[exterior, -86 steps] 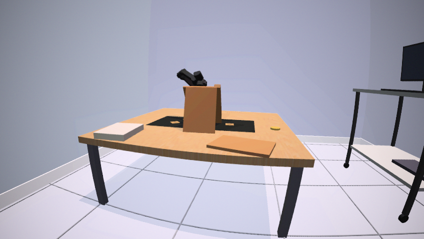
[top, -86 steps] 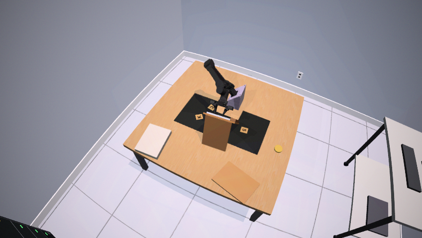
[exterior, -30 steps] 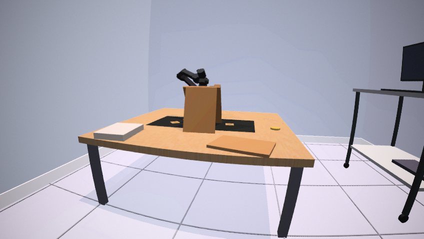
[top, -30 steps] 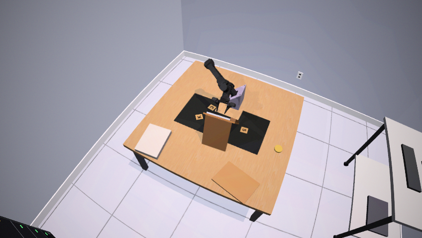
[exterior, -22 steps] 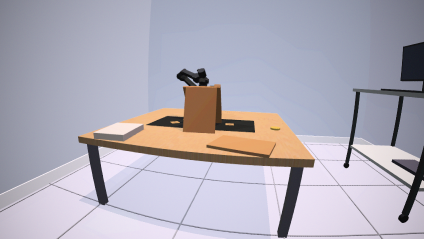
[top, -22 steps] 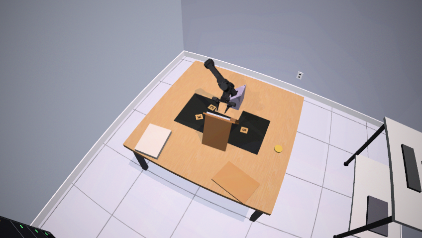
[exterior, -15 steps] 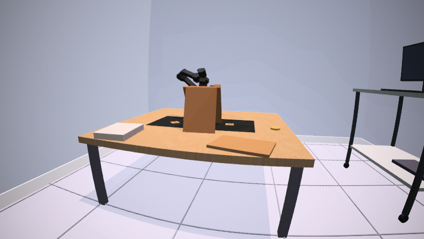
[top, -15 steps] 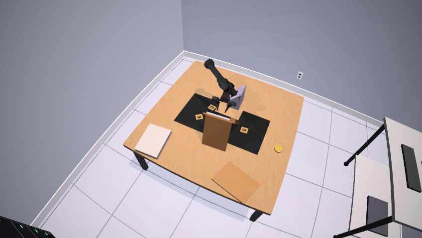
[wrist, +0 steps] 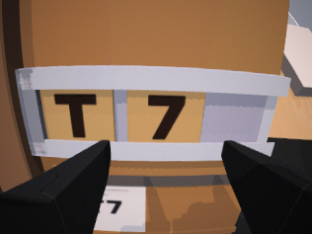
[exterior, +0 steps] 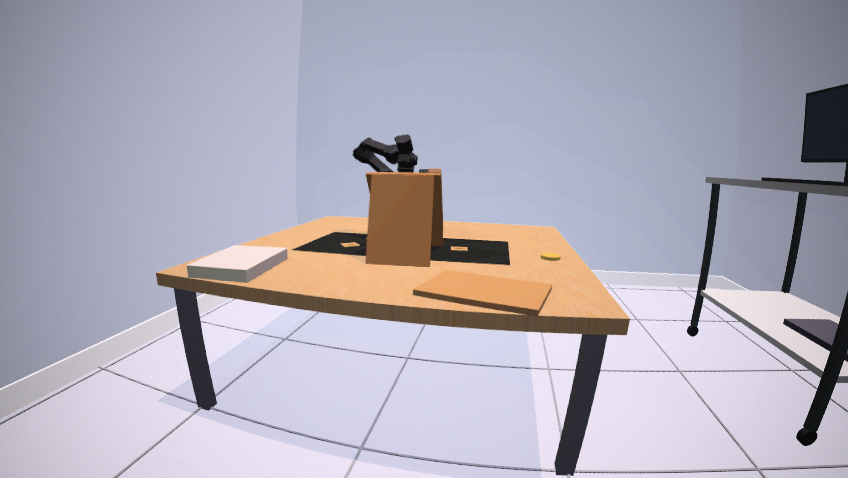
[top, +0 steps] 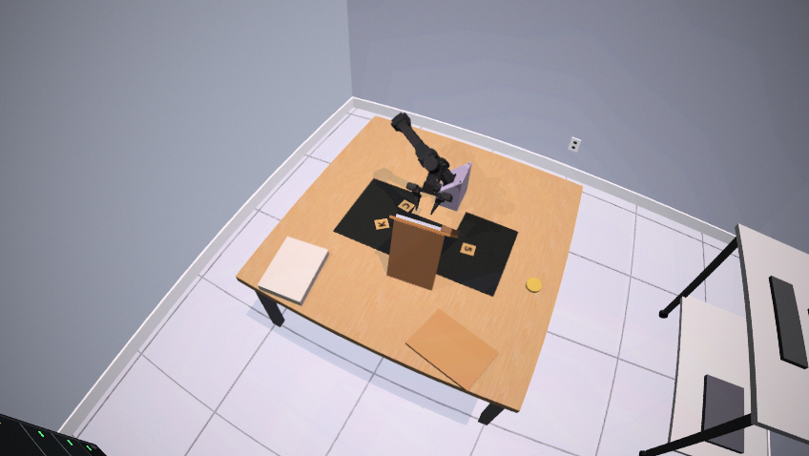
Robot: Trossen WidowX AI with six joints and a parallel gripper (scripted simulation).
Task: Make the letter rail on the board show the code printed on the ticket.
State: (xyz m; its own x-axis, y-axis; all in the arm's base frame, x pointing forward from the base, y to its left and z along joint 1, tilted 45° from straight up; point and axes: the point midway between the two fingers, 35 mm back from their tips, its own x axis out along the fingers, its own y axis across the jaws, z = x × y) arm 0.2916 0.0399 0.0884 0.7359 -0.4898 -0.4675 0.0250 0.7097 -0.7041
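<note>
Now: gripper tip 20 mm past the white ticket, 50 mm to the right of it and 110 mm above it. The rest, counted from my gripper tip: thin panel: 440 mm ahead, 270 mm to the left, 200 mm below; white slab: 340 mm ahead, 460 mm to the right, 190 mm below.
</note>
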